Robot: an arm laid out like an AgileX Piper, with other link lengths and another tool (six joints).
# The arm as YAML. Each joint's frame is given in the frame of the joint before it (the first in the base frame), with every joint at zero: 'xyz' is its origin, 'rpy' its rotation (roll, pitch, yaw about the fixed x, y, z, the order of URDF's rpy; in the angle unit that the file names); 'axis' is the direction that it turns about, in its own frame. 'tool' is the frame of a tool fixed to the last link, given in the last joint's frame.
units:
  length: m
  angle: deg
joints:
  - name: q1
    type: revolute
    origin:
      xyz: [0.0, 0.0, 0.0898]
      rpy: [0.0, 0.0, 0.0]
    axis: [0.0, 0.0, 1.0]
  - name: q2
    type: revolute
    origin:
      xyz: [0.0, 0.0, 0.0]
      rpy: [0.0, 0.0, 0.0]
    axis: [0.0, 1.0, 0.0]
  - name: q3
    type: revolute
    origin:
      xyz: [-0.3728, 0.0, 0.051]
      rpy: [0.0, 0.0, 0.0]
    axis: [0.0, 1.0, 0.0]
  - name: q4
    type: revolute
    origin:
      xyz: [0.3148, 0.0, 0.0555]
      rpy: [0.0, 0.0, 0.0]
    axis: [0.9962, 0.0, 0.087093]
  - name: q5
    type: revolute
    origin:
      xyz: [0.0, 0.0, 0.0]
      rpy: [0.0, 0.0, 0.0]
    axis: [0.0, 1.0, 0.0]
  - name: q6
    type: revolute
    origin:
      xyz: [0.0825, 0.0, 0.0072]
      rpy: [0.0, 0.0, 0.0]
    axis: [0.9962, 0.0, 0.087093]
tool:
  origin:
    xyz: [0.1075, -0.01, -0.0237]
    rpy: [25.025, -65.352, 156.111]
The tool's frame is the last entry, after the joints.
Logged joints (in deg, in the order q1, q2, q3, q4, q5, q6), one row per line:
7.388 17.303 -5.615 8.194 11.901 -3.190
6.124 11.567 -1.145 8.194 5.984 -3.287
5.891 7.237 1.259 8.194 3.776 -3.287
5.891 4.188 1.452 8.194 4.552 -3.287
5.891 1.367 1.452 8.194 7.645 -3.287
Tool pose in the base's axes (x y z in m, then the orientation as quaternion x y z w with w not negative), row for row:
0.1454 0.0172 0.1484 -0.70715 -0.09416 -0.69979 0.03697
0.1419 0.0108 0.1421 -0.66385 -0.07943 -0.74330 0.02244
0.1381 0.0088 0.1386 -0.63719 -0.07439 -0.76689 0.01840
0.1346 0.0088 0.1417 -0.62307 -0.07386 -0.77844 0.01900
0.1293 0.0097 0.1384 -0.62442 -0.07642 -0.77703 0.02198
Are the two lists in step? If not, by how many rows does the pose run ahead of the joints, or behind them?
They are in step.
